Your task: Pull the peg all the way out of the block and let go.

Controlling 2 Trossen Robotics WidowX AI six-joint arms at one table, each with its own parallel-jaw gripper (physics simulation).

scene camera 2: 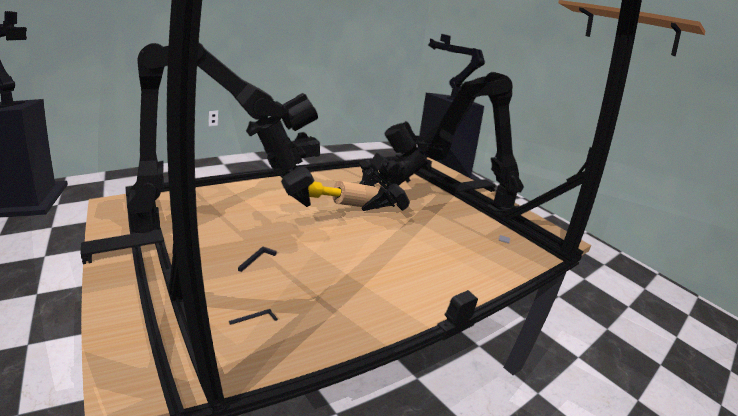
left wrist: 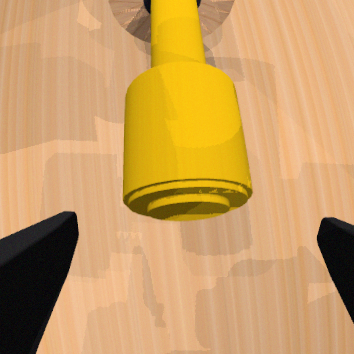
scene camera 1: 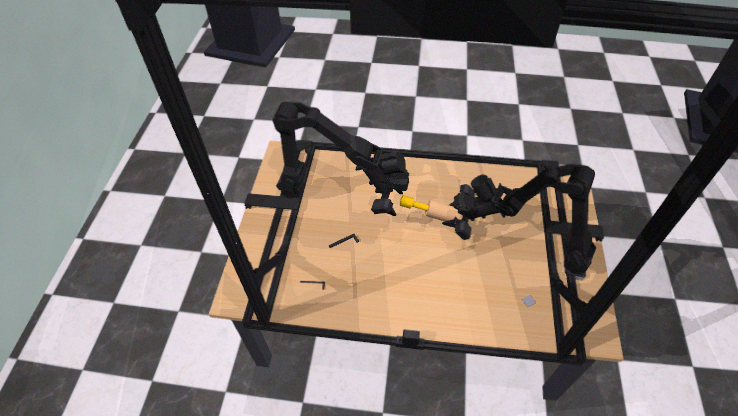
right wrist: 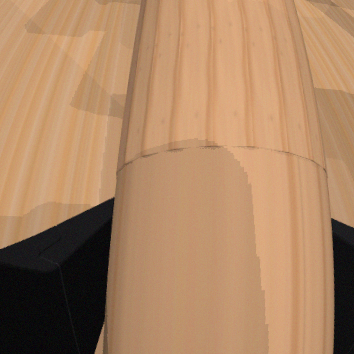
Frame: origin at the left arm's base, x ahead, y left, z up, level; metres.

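Where they show: left gripper, fingertip midpoint: point(scene camera 2: 302, 196) point(left wrist: 202, 227) point(scene camera 1: 398, 204); right gripper, fingertip midpoint: point(scene camera 2: 356, 203) point(scene camera 1: 443, 216) point(right wrist: 207, 211); left arm's base at its link origin: point(scene camera 2: 145, 229) point(scene camera 1: 291, 193); right arm's base at its link origin: point(scene camera 2: 503, 205) point(scene camera 1: 575, 267).
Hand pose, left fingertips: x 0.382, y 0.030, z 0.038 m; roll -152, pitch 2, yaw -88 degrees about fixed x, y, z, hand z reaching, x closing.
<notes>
Things, the pixels of their top centre, and the offset from my left fingertips. "spot": a spot on its surface instead. Level surfaces: height alone.
- yellow peg at its top centre: point(scene camera 2: 329, 179) point(scene camera 1: 419, 199) 0.066 m ahead, 0.013 m left, 0.036 m up
- round wooden block at its top centre: point(right wrist: 286, 51) point(scene camera 2: 360, 179) point(scene camera 1: 446, 205) 0.154 m ahead, 0.024 m left, 0.026 m up
- wooden table at its surface level: 0.057 m down
- small grey square at a spot on its surface: point(scene camera 2: 504, 239) point(scene camera 1: 527, 301) spot: 0.465 m ahead, 0.205 m right, 0.054 m down
A yellow peg point(scene camera 1: 406, 202) point(scene camera 2: 316, 189) point(left wrist: 185, 130) has a thick head and a thinner shaft. Its shaft end is in the dark-rimmed hole of a round wooden block point(scene camera 1: 438, 209) point(scene camera 2: 354, 193) point(left wrist: 131, 19) point(right wrist: 220, 100); a length of shaft shows outside. Both are held above the table. My right gripper point(scene camera 1: 448, 210) point(scene camera 2: 364, 194) point(right wrist: 207, 211) is shut on the block, one finger on each side. My left gripper point(scene camera 1: 395, 199) point(left wrist: 202, 227) is wide open and empty. Its fingertips stand just short of the peg's head, one on either side of its line. In scene camera 2 the head's end is partly hidden.
Two black L-shaped keys point(scene camera 1: 343, 240) point(scene camera 1: 313, 282) point(scene camera 2: 256, 258) point(scene camera 2: 253, 316) lie on the wooden table point(scene camera 1: 439, 294) point(scene camera 2: 361, 289). A small grey square point(scene camera 1: 528, 300) point(scene camera 2: 504, 239) lies to the right. A black frame point(scene camera 1: 335, 332) borders the table, with posts rising from it.
</notes>
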